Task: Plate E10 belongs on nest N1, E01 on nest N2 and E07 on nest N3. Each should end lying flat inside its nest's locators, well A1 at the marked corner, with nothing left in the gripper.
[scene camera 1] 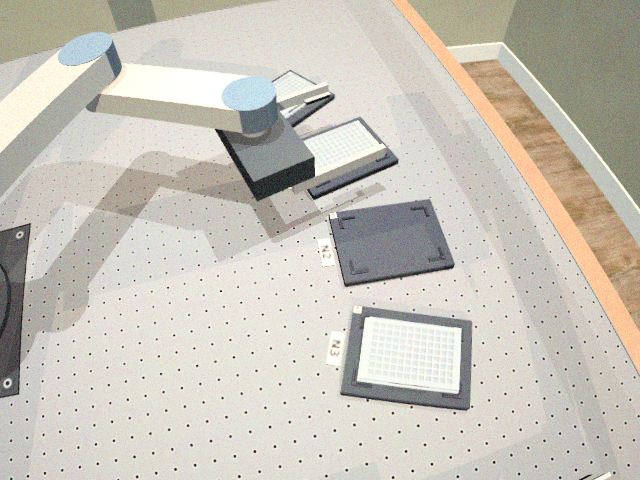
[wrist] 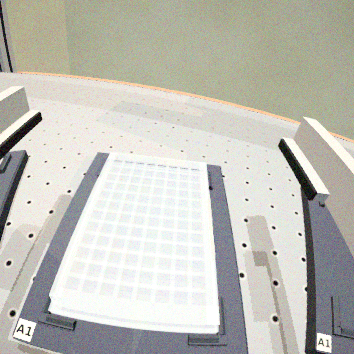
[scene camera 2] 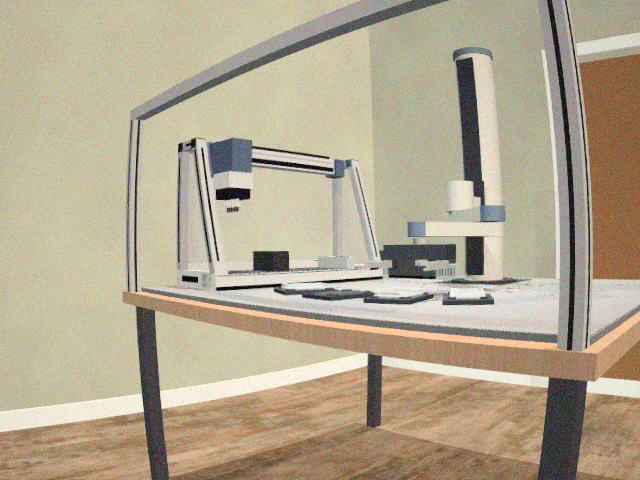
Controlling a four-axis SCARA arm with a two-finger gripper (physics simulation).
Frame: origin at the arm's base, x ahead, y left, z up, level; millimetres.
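Where they show: gripper, fingertip midpoint: (scene camera 1: 353, 116) (wrist: 159, 110) (scene camera 2: 395, 266).
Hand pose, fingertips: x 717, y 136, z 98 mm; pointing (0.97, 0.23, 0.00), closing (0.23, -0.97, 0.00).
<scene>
After its pixels a point has its place.
My gripper (scene camera 1: 350, 122) {z 98, x 717, y 136 mm} (scene camera 2: 407, 266) {z 98, x 717, y 136 mm} (wrist: 159, 110) {z 98, x 717, y 136 mm} is open and empty, its fingers wide apart above a plate (scene camera 1: 343, 144) {z 38, x 704, y 138 mm} (scene camera 2: 398, 291) {z 39, x 729, y 153 mm} (wrist: 140, 235) {z 30, x 685, y 133 mm} that lies flat on the nest (scene camera 1: 361, 173) {z 25, x 716, y 79 mm} (wrist: 230, 285) {z 25, x 672, y 72 mm} between N1 and N2. Plate E10 (scene camera 1: 293, 82) {z 36, x 664, y 328 mm} (scene camera 2: 466, 292) {z 39, x 686, y 321 mm} lies on the far nest N1 (scene camera 1: 310, 112) {z 22, x 676, y 248 mm} (wrist: 12, 185) {z 21, x 691, y 257 mm}, partly hidden by a finger; its print does not show. Nest N2 (scene camera 1: 387, 237) {z 25, x 714, y -48 mm} (scene camera 2: 336, 296) {z 23, x 786, y 2 mm} (wrist: 330, 280) {z 25, x 691, y 0 mm} is bare. A plate (scene camera 1: 410, 353) {z 37, x 679, y -226 mm} (scene camera 2: 305, 286) {z 34, x 710, y -195 mm} lies flat inside nest N3 (scene camera 1: 403, 396) {z 25, x 654, y -273 mm}. Which of these two other plates is E01 or E07 cannot be read.
A gantry machine (scene camera 2: 294, 161) {z 480, x 371, y -623 mm} stands beside the nests in the second scene view. A dark base plate (scene camera 1: 12, 315) {z 12, x 131, y -23 mm} is at the left edge of the first scene view. The table's wooden edge (scene camera 1: 506, 149) {z -1, x 1013, y 89 mm} runs beyond the nests, and a frame post (scene camera 2: 571, 180) {z 235, x 1044, y 707 mm} stands at the corner.
</scene>
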